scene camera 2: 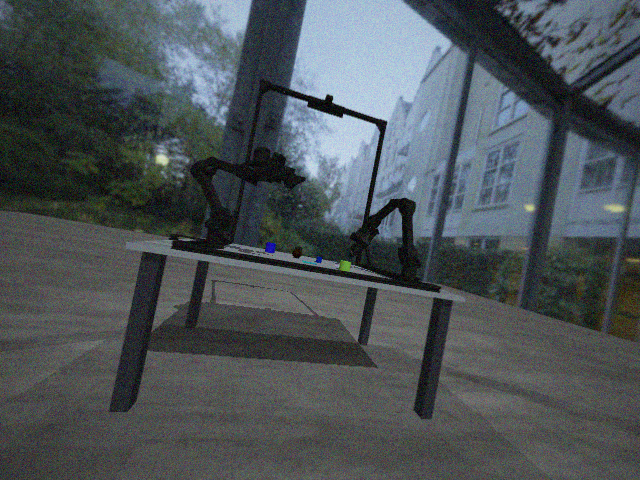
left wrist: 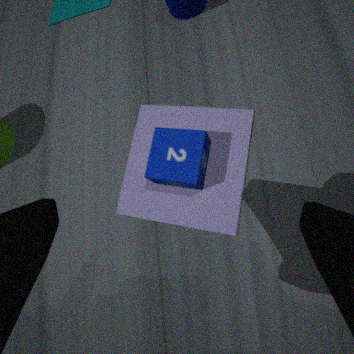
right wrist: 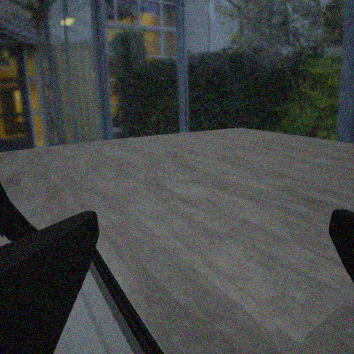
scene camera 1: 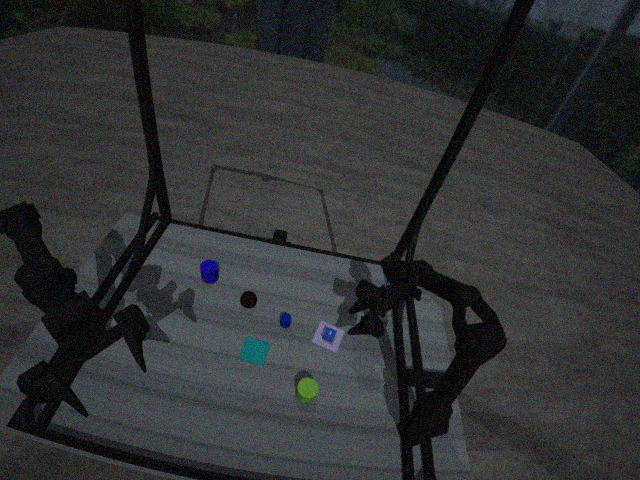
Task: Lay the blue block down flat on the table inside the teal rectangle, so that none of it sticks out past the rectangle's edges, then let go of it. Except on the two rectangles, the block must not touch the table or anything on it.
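Places are measured from the left arm's base along level axes (x back, y right, z up), in centimetres.
Pixels of known places: left gripper, fingertip midpoint: (scene camera 2: 350, 255) (left wrist: 181, 212) (scene camera 1: 348, 322); right gripper, fingertip midpoint: (scene camera 2: 300, 174) (right wrist: 214, 222) (scene camera 1: 116, 392); left arm's base, link origin: (scene camera 2: 407, 278) (scene camera 1: 414, 431); right arm's base, link origin: (scene camera 2: 213, 243).
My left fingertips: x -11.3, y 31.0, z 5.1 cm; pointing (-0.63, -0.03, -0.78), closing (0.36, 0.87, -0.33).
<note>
For each thing: its top centre in the pictures, then the offset to it from my left fingertips. "spot": a spot on its surface instead.
- blue block, top centre: (left wrist: 174, 153) (scene camera 1: 329, 333) dx -4.4, dy -0.2, dz -5.1 cm
- lavender rectangle, surface spot: (left wrist: 220, 217) spot: dx -0.2, dy +0.6, dz -6.9 cm
- teal rectangle, surface spot: (left wrist: 80, 9) (scene camera 2: 315, 263) spot: dx -23.4, dy -3.4, dz -6.9 cm
- small blue cylinder, top centre: (scene camera 1: 286, 318) (scene camera 2: 319, 256) dx -16.7, dy +5.3, dz -3.9 cm
- lime cylinder, top centre: (scene camera 1: 308, 387) (scene camera 2: 345, 261) dx -14.2, dy -15.7, dz -2.6 cm
- dark brown ball, top centre: (scene camera 1: 248, 295) (scene camera 2: 297, 249) dx -27.1, dy +12.6, dz -2.0 cm
- larger blue cylinder, top centre: (scene camera 1: 208, 266) (scene camera 2: 271, 243) dx -38.9, dy +23.5, dz -1.6 cm
The blue block (scene camera 1: 329, 333) (left wrist: 177, 157), with a white 2 on top, lies flat on the lavender rectangle (scene camera 1: 333, 346) (left wrist: 220, 217), inside its edges. The teal rectangle (scene camera 1: 254, 350) (scene camera 2: 310, 262) (left wrist: 80, 9) lies bare to the left of it in scene camera 1. My left gripper (scene camera 1: 351, 322) (left wrist: 181, 212) is open and empty, above the table just right of the lavender rectangle in scene camera 1; the block shows ahead of its fingers in the left wrist view. My right gripper (scene camera 1: 116, 393) (right wrist: 214, 222) is open and empty, high above the left part of the table.
A small blue cylinder (scene camera 1: 285, 320) (scene camera 2: 318, 259) (left wrist: 186, 7) stands between and behind the rectangles. A lime cylinder (scene camera 1: 307, 389) (scene camera 2: 344, 265) (left wrist: 5, 142) stands in front. A dark brown ball (scene camera 1: 248, 299) (scene camera 2: 297, 252) and a larger blue cylinder (scene camera 1: 209, 271) (scene camera 2: 270, 248) are farther back left.
</note>
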